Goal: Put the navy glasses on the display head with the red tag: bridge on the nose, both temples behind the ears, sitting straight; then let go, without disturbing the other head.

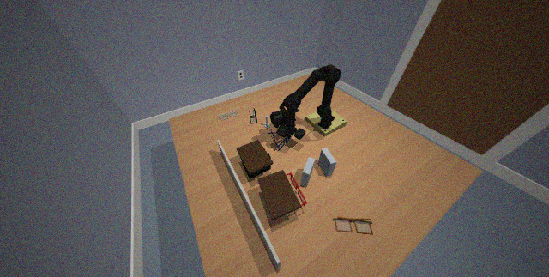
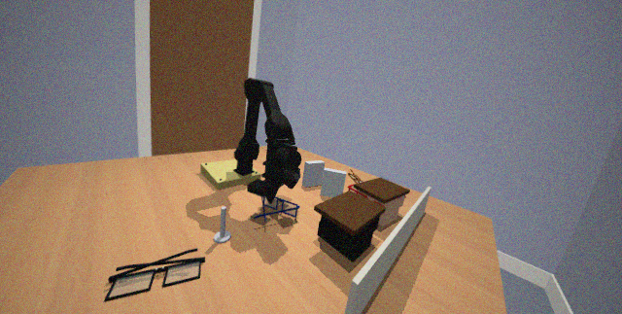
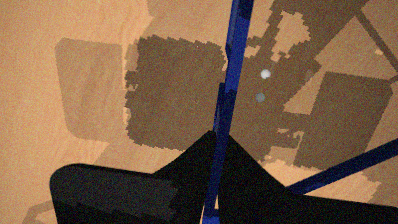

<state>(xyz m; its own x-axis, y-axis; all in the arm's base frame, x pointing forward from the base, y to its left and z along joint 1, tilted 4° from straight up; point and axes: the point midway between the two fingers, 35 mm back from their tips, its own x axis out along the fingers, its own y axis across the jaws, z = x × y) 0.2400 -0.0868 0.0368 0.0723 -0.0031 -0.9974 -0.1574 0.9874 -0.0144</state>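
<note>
Right now my gripper tip is 180 mm to the left of the grey post, 10 mm below it and 10 mm short of it. The rest, counted from my gripper tip: dark head 240 mm ahead, 40 mm above, 20 mm to the left; long white panel 400 mm ahead, 100 mm to the left, 40 mm above; pale head 280 mm ahead, 240 mm to the left, 40 mm above.
</note>
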